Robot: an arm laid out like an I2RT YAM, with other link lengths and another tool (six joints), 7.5 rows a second.
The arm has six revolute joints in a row. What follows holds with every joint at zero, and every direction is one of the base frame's. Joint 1 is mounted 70.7 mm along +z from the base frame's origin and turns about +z. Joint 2 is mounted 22 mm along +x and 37.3 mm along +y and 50.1 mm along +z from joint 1 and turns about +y. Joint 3 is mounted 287.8 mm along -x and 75 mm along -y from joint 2 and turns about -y. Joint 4 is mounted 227.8 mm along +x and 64 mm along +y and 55.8 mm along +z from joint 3 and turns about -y. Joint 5 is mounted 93.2 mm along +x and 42.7 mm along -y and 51 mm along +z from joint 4 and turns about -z. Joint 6 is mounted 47 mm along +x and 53.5 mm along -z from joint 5 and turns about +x. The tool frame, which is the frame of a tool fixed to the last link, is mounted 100 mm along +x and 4 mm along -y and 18 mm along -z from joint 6; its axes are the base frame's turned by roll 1.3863, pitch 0.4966 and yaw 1.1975 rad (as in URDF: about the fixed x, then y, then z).
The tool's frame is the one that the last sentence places.
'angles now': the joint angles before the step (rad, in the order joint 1, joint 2, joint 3, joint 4, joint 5, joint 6). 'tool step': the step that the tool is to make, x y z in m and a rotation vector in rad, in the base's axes. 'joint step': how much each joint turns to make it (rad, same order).
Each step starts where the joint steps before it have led.
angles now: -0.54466 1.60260 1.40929 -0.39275 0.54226 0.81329
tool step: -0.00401 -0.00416 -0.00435 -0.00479 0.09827 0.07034
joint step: -0.02282 0.01094 0.02003 -0.03363 -0.04549 -0.11366
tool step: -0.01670 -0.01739 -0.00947 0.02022 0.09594 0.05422
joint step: -0.07445 0.01696 0.01875 -0.04015 -0.08168 -0.11845
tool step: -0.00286 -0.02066 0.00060 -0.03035 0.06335 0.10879
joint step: -0.06521 0.02736 0.02392 0.03166 -0.10277 -0.16489
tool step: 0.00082 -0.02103 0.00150 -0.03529 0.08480 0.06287
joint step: -0.03767 0.05918 0.07812 -0.02065 -0.03360 -0.13146
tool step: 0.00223 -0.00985 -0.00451 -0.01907 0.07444 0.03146
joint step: -0.00685 0.04392 0.04710 -0.02309 0.00731 -0.07784
